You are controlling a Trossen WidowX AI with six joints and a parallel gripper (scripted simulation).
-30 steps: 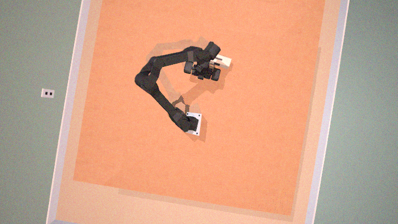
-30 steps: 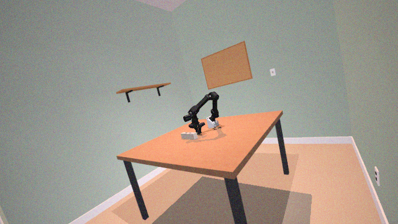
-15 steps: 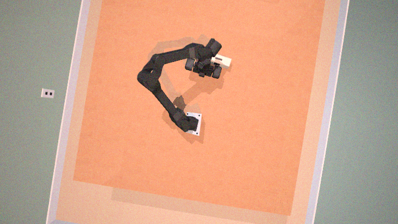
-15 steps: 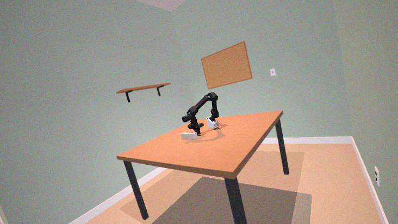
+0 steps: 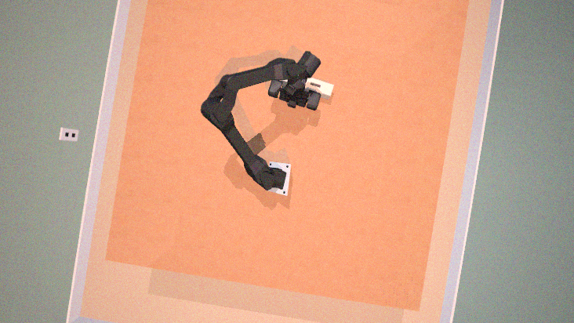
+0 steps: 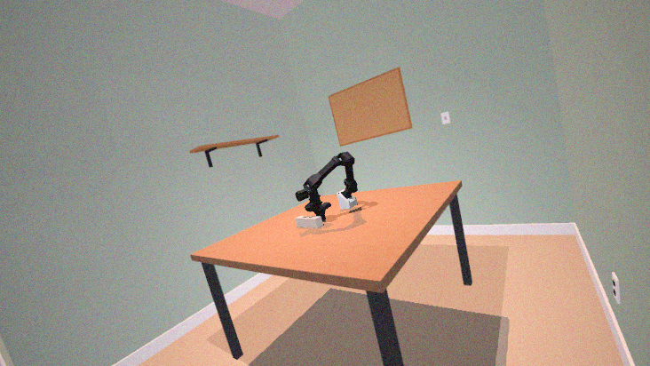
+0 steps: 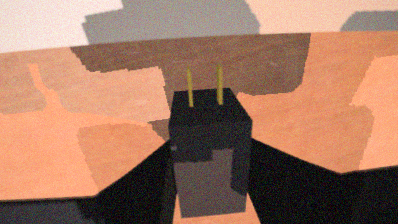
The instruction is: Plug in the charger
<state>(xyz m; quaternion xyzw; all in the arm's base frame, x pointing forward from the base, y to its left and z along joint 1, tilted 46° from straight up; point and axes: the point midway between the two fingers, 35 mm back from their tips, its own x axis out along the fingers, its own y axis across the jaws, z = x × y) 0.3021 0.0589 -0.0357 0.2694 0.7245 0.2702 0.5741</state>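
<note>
Right now the black two-prong charger is 20 mm ahead of my gripper tip and 10 mm above it.
</note>
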